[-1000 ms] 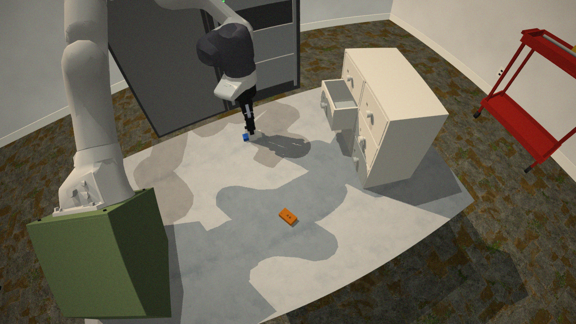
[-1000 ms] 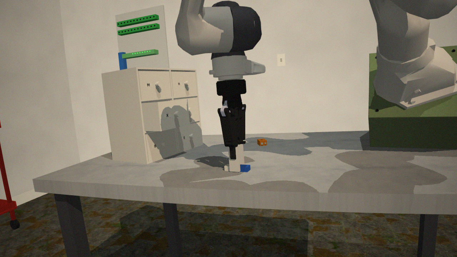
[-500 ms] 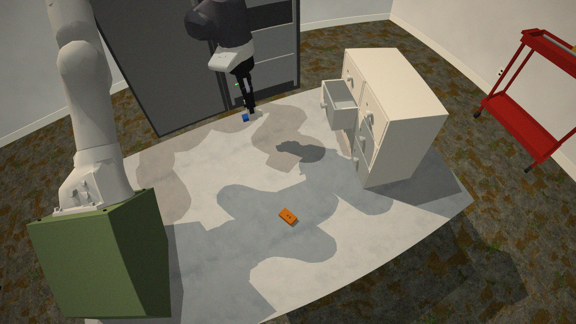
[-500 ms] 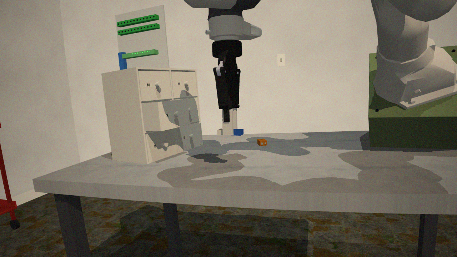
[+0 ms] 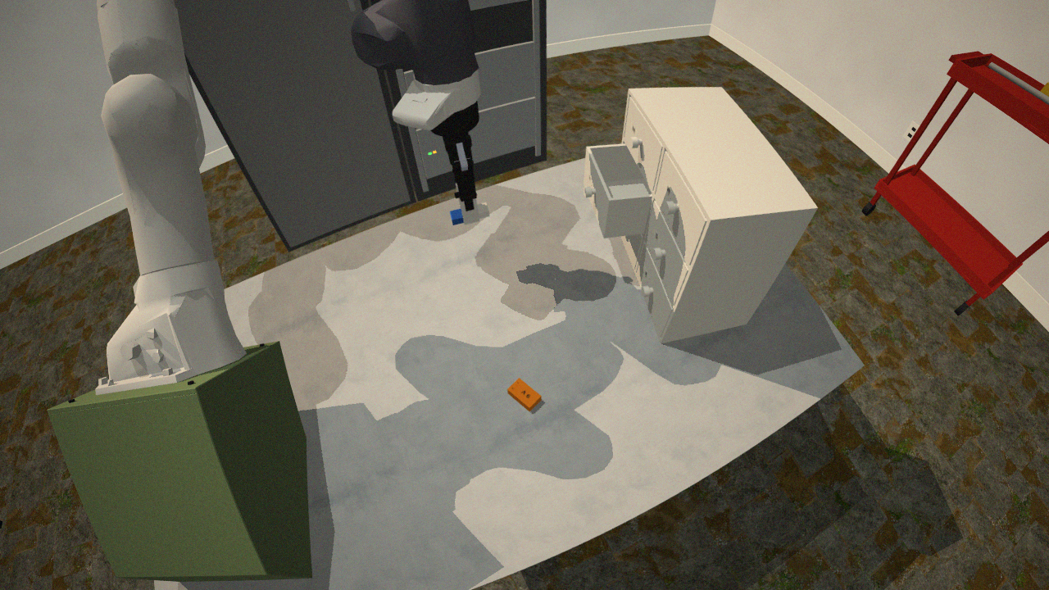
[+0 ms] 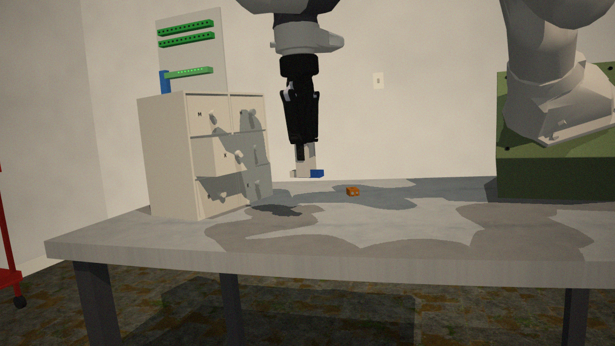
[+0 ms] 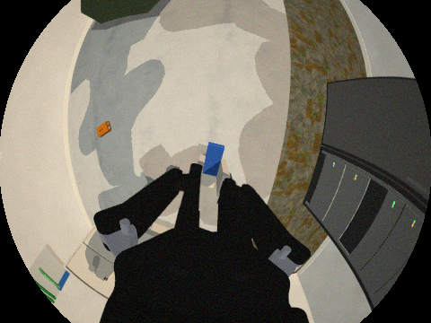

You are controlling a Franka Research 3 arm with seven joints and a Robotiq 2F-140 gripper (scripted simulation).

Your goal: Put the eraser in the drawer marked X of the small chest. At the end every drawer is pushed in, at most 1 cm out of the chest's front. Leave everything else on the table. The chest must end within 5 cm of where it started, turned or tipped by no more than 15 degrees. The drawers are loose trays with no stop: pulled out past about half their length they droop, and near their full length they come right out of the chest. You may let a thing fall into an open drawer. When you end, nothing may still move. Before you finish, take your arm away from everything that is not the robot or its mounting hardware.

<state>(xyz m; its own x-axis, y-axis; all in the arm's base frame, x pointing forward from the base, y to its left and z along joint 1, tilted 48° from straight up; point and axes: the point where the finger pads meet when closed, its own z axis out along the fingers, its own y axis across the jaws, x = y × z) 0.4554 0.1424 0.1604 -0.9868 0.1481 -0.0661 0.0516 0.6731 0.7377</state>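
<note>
Now: hand 28 cm short of the drawer marked X, 7 cm to the left of it and 1 cm above it. Also, from my hand: eraser 3 cm below, 1 cm ahead; small orange block 29 cm to the right, 13 cm below, 1 cm behind.
</note>
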